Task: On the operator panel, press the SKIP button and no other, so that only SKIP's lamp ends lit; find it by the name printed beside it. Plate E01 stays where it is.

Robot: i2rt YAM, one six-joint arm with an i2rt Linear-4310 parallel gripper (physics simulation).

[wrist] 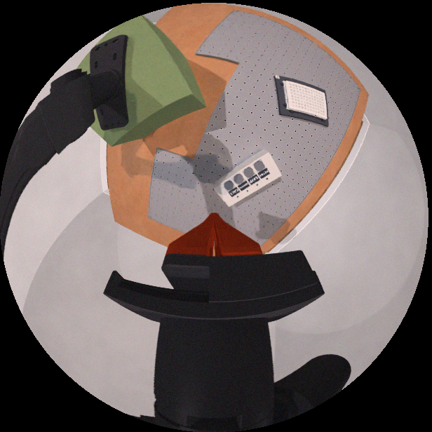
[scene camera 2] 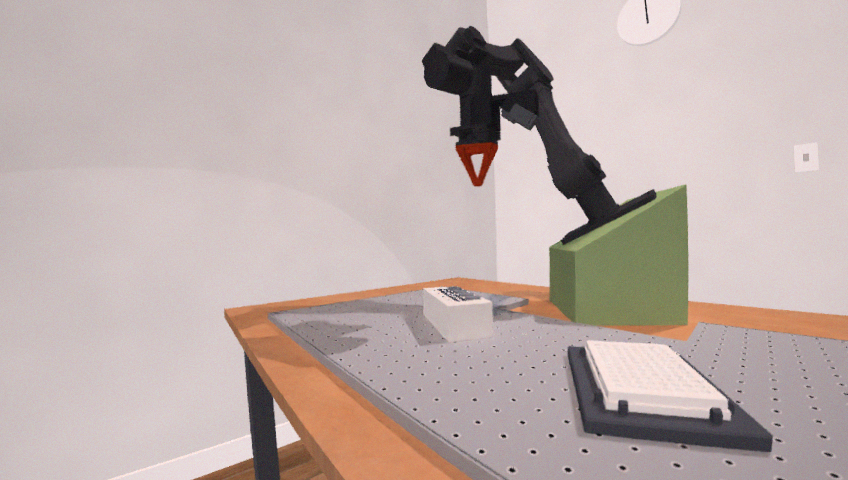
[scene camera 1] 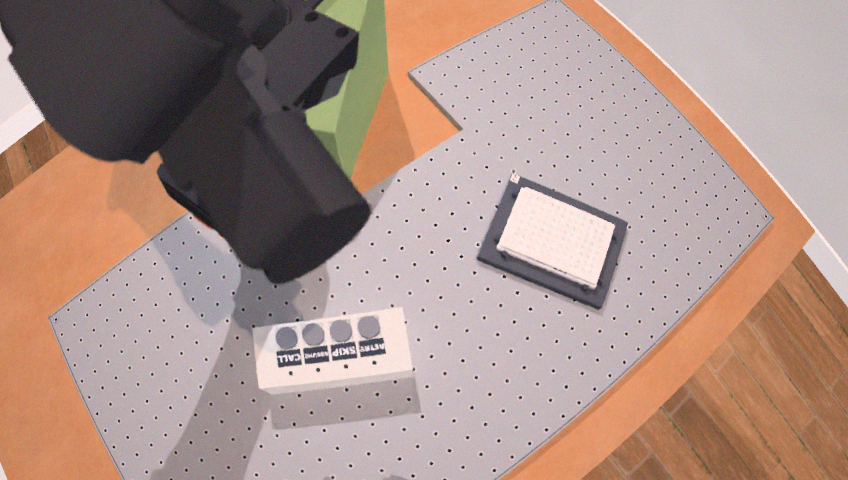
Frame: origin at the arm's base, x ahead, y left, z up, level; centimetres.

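Seen in the pictures: gripper, fingertip midpoint: (scene camera 2: 477, 186); arm's base, link origin: (scene camera 2: 607, 220) (scene camera 1: 266, 22).
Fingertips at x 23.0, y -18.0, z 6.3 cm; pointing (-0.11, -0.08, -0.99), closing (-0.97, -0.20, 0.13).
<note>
Pixels of each thing's middle, then the offset from my fingertips to it. Level surfaces: height alone.
- white operator panel, body centre: (scene camera 1: 332, 353) (scene camera 2: 453, 308) dx +6.4, dy -1.7, dz -21.3 cm
- SKIP button, body centre: (scene camera 1: 340, 331) dx +5.9, dy +0.6, dz -18.9 cm
- RETRY button, body centre: (scene camera 1: 368, 327) dx +7.7, dy +3.0, dz -18.9 cm
- CALL button, body centre: (scene camera 1: 286, 338) dx +2.2, dy -4.1, dz -18.9 cm
- Plate E01, body centre: (scene camera 2: 641, 371) (scene camera 1: 558, 236) dx +15.9, dy +26.3, dz -22.2 cm
- perforated board, surface height: dz -24.1 cm
- orange table, surface height: dz -25.4 cm
- dark holder, body centre: (scene camera 2: 641, 379) (scene camera 1: 557, 239) dx +15.9, dy +26.3, dz -23.0 cm
The white operator panel (scene camera 1: 395, 350) (scene camera 2: 464, 321) (wrist: 274, 167) has a row of round grey buttons with printed names. The SKIP button (scene camera 1: 340, 330) (wrist: 249, 172) is between the RETRY button (scene camera 1: 368, 325) (wrist: 259, 165) and a button with a small, blurred name; the CALL button (scene camera 1: 286, 337) (wrist: 228, 185) is at the end. The small lamp dots beyond the names all look dark. Plate E01 (scene camera 1: 556, 234) (scene camera 2: 654, 371) (wrist: 306, 100), white, lies flat on a dark holder. My gripper (scene camera 2: 477, 184) (wrist: 213, 217) is shut and empty, pointing down high above the panel; the arm mostly hides it in scene camera 1.
The green arm base (scene camera 1: 357, 89) (scene camera 2: 630, 273) (wrist: 165, 80) stands behind the perforated board (scene camera 1: 446, 386) (scene camera 2: 386, 368) (wrist: 300, 145) on the orange table (scene camera 1: 654, 362). The dark holder (scene camera 1: 490, 252) (scene camera 2: 678, 437) (wrist: 281, 105) is on the board, apart from the panel.
</note>
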